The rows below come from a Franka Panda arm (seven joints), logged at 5 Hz.
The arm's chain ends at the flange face. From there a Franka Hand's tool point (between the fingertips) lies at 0.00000 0.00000 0.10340 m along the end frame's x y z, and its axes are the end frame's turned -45 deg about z.
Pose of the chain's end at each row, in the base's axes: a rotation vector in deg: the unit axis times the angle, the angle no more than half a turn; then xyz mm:
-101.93, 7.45, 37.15, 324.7, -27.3, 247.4
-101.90, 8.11, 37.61, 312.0, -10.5, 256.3
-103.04, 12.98, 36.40, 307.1, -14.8, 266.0
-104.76, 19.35, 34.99, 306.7, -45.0, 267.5
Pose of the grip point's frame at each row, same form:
-94.61, -31.32, 4.39, 287.7, 67.7, 230.1
-94.77, -30.70, 4.85, 275.0, 84.5, 239.1
-97.73, -26.77, 4.07, 275.6, 81.6, 245.7
-101.78, -21.70, 3.37, 281.7, 52.2, 242.4

